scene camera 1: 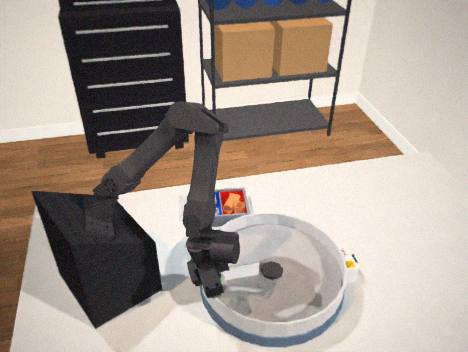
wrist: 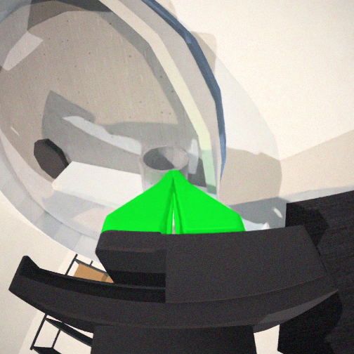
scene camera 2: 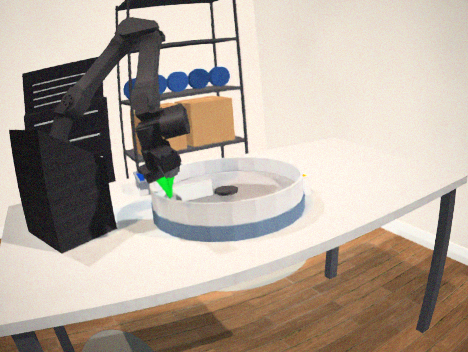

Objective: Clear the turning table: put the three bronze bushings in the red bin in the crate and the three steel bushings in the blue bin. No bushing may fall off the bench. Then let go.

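Places are measured from the arm's base along level axes (x ahead, y left, z up), in centimetres.
Pixels of known places: gripper, fingertip midpoint: [scene camera 2: 170,196]; arm's base, origin of the base link: [scene camera 1: 97,218] [scene camera 2: 56,143].
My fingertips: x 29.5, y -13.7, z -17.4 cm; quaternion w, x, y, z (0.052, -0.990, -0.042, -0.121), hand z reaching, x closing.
For each thing: its middle in the pictures, then the offset to it from my fingertips. "*": a spot on its surface instead.
- crate, body centre: [scene camera 2: 161,179] [scene camera 1: 221,207] dx +7.9, dy +38.6, dz -6.3 cm
- white bar, surface spot: [scene camera 2: 196,190] [scene camera 1: 243,272] * dx +8.5, dy +3.8, dz -1.1 cm
- dark hub, body centre: [scene camera 2: 226,190] [scene camera 1: 272,270] dx +17.4, dy +4.5, dz -3.1 cm
- small white box with a yellow mark, surface spot: [scene camera 1: 350,264] * dx +40.9, dy +2.4, dz -3.0 cm
My gripper [scene camera 2: 171,196] [wrist: 173,177] is shut, its green fingertips together with nothing between them. They point down inside the left side of the walled turning table [scene camera 1: 272,325] [scene camera 2: 230,215]. A grey steel bushing [wrist: 149,174] stands upright by the wall, just beyond the fingertips in the wrist view, blurred and partly hidden by them. The crate [scene camera 1: 232,217] is behind the table. Its red bin [scene camera 1: 224,196] holds bronze bushings [scene camera 1: 233,198]. Its blue bin [scene camera 1: 217,199] [scene camera 2: 141,176] is mostly hidden by the arm; a bit of grey shows in it.
A white bar [scene camera 1: 242,271] [scene camera 2: 196,190] [wrist: 100,180] reaches across the turning table from the left wall towards a dark hub [scene camera 1: 271,270] [scene camera 2: 226,190] [wrist: 48,154]. The black arm pedestal [scene camera 1: 120,275] [scene camera 2: 65,200] stands left. A small white box with a yellow mark [scene camera 1: 350,264] is at the right.
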